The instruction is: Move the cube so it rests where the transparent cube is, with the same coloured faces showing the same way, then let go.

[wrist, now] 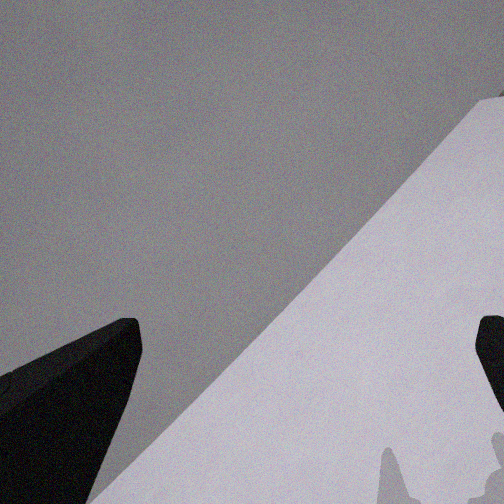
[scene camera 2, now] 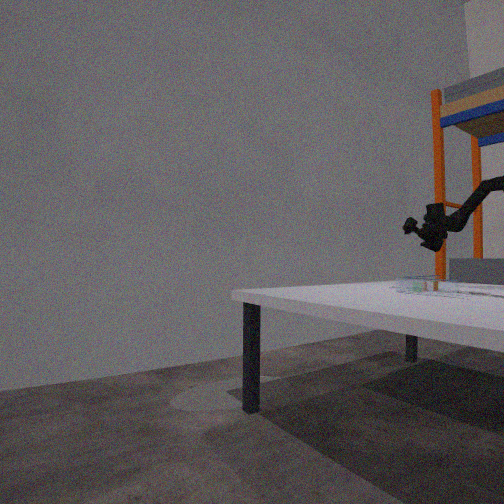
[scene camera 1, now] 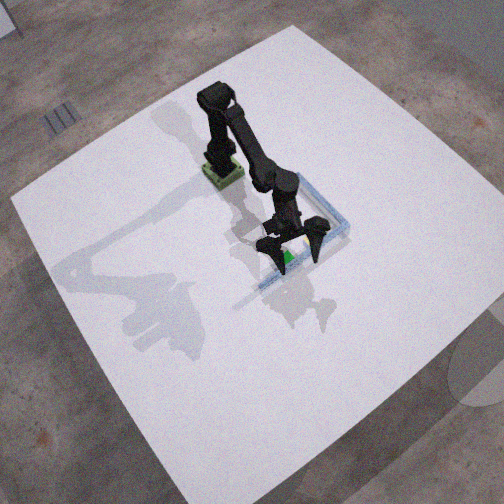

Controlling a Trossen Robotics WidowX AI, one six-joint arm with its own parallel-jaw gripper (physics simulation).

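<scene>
In scene camera 1 my gripper [scene camera 1: 294, 252] hangs above the white table with its two fingers spread apart and nothing between them. Just below it a small cube with a green face [scene camera 1: 288, 258] shows between the fingers, lying on the table inside the pale blue transparent cube outline [scene camera 1: 300, 240]. In scene camera 2 the gripper [scene camera 2: 418, 229] is held well above the table, and the transparent outline [scene camera 2: 430, 287] lies low on the table top. The wrist view shows only both dark fingertips, the table and the wall; the cube is out of its sight.
The arm's base [scene camera 1: 222, 170] stands on a green block at the table's far middle. An orange and blue shelf frame [scene camera 2: 470, 180] stands behind the table in scene camera 2. The table edge [scene camera 2: 340, 305] is near the outline on that side.
</scene>
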